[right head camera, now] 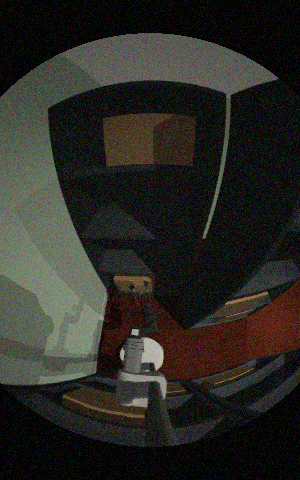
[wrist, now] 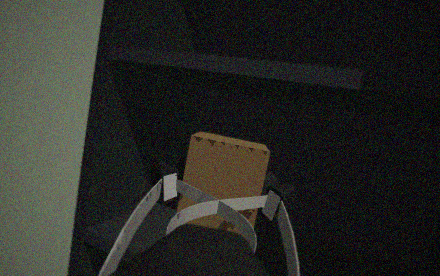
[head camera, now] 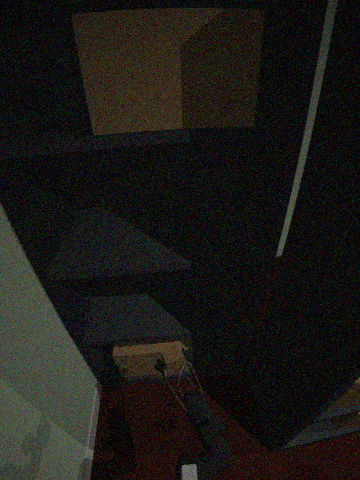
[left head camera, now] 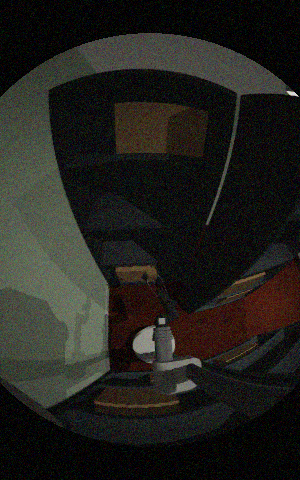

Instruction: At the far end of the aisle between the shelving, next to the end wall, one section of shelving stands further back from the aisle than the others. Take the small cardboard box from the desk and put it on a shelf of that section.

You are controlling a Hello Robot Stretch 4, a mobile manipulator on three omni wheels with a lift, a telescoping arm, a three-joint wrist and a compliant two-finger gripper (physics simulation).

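Places are measured from the robot's base along level axes (x ahead, y left, z up), in centimetres.
Pixels of known places: gripper, between the fingertips: [right head camera: 137, 281] [wrist: 223, 179] [head camera: 169, 353] [left head camera: 148, 271]; robot's base, origin of its link: [right head camera: 142, 354] [left head camera: 152, 343].
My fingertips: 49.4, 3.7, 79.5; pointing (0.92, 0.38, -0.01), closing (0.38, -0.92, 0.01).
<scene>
For each thing: its top centre in the pictures, then the offset to it from my fingertips, as dx, dy, dz. Level surfaces: height alone.
- small cardboard box, centre of its top: [wrist: 230, 139] [head camera: 172, 353] [left head camera: 150, 270] [right head camera: 137, 281] -2.1, -0.9, +4.0
- large cardboard box, centre of its top: [head camera: 166, 23] [right head camera: 149, 118] [left head camera: 159, 107] +42.3, -5.2, +89.5
- floor, height of its surface: dz -82.3
The small cardboard box [wrist: 225, 170] is upright between the fingertips in the wrist view. My gripper [wrist: 223, 179] [head camera: 173, 358] [right head camera: 139, 285] is shut on it. In the head view the held box overlaps a larger box behind it, and their outlines are hard to tell apart. The dark shelving section ahead, beside the end wall, has grey boards [head camera: 120, 317] [left head camera: 130, 254] [right head camera: 125, 261]. The gripper is low, in front of its lower part. A board's edge [wrist: 235, 67] crosses above the held box in the wrist view. Contact with a shelf cannot be told. The desk does not show.
The pale end wall [head camera: 30, 310] [wrist: 45, 125] is close on the left. A large cardboard box [head camera: 135, 75] is on an upper shelf, another box [head camera: 127, 367] [left head camera: 125, 273] low down. A pale upright strip [head camera: 305, 135] and dark shelving are at right. The floor [head camera: 155, 415] is red.
</scene>
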